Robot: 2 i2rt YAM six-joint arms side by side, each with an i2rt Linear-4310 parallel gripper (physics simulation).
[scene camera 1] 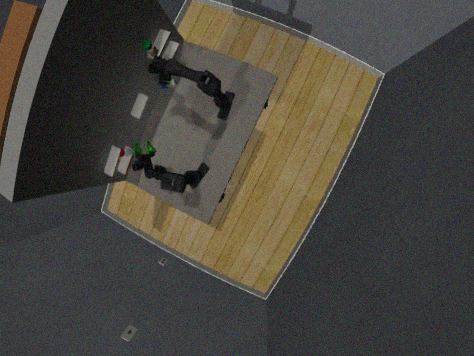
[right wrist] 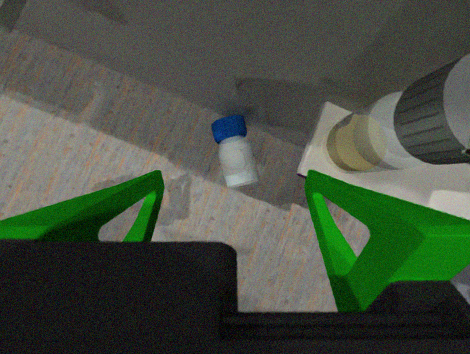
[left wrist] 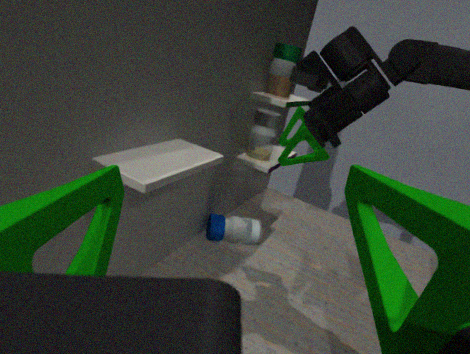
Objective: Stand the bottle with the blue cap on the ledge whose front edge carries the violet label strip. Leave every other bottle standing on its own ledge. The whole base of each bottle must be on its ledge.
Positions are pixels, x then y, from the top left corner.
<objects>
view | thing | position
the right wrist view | my right gripper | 234, 178
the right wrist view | blue-capped bottle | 235, 153
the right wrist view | grey-capped bottle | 403, 130
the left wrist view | my left gripper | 234, 178
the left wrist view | my right gripper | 280, 152
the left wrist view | blue-capped bottle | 239, 230
</objects>
